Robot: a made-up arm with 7 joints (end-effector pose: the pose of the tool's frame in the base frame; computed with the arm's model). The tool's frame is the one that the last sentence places. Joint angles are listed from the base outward.
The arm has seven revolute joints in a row. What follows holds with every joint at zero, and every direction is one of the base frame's. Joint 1 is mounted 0.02 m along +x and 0.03 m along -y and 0.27 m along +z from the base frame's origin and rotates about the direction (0.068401, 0.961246, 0.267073), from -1.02 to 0.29 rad. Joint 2 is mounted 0.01 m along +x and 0.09 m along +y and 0.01 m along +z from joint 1 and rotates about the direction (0.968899, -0.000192, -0.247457), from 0.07 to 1.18 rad. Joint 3 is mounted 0.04 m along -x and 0.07 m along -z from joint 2 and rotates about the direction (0.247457, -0.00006, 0.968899), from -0.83 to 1.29 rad. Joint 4 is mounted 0.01 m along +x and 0.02 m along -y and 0.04 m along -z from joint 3 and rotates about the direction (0.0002, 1, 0.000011), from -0.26 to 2.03 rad. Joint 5 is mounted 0.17 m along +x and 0.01 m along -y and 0.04 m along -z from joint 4 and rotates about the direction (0.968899, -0.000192, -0.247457), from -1.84 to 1.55 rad. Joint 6 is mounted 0.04 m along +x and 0.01 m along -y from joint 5 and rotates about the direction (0.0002, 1, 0.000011), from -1.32 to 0.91 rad. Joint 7 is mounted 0.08 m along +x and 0.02 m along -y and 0.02 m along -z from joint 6 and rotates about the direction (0.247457, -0.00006, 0.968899), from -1.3 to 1.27 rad. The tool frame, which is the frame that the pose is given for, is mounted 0.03 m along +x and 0.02 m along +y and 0.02 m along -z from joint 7; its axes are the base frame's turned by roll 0.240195, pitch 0.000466 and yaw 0.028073 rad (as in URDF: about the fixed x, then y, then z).
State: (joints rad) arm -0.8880 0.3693 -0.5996 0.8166 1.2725 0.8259 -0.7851
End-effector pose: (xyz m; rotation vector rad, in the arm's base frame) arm 0.3737 0.0615 0.0740 1.8912 0.9642 -0.5151
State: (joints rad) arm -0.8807 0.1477 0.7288 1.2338 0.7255 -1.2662 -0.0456
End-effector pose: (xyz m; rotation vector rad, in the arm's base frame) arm 0.3932 0.0665 0.1337 0.5311 -0.8466 -0.0459
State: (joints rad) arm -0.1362 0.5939 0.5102 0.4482 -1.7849 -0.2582 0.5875
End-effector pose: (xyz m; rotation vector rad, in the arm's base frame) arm 0.2662 0.3086 0.1167 -0.9170 -0.0467 1.5059
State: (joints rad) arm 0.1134 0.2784 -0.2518 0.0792 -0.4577 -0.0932 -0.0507
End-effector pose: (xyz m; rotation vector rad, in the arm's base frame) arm 0.2671 -0.0145 0.0275 0.0025 0.1595 -0.1455
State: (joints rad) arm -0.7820 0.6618 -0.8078 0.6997 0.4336 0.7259 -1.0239
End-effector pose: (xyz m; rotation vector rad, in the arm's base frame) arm 0.3128 0.1066 -0.0174 1.1174 1.2464 -0.9779
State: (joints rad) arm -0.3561 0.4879 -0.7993 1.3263 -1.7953 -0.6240 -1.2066
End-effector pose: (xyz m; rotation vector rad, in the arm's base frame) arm 0.1895 0.1755 -0.0967 -0.2948 -0.0201 -0.2510
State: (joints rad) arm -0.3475 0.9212 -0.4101 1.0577 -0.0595 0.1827 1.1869
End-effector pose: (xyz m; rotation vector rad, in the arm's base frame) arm 0.1880 0.2898 0.0030 1.9549 0.3869 0.9447
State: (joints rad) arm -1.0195 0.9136 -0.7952 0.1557 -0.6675 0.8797 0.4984
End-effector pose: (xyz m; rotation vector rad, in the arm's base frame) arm 0.3451 0.0034 0.1249 1.1064 0.3080 0.0185
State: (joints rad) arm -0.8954 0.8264 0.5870 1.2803 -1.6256 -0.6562 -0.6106
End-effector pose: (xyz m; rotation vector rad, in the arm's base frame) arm 0.2916 0.3920 0.1884 -0.5154 -1.1553 1.0527
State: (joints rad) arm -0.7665 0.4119 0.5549 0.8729 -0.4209 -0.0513 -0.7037
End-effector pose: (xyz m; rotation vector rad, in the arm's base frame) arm 0.4136 0.2045 0.1370 -0.1686 -0.2912 -0.0516
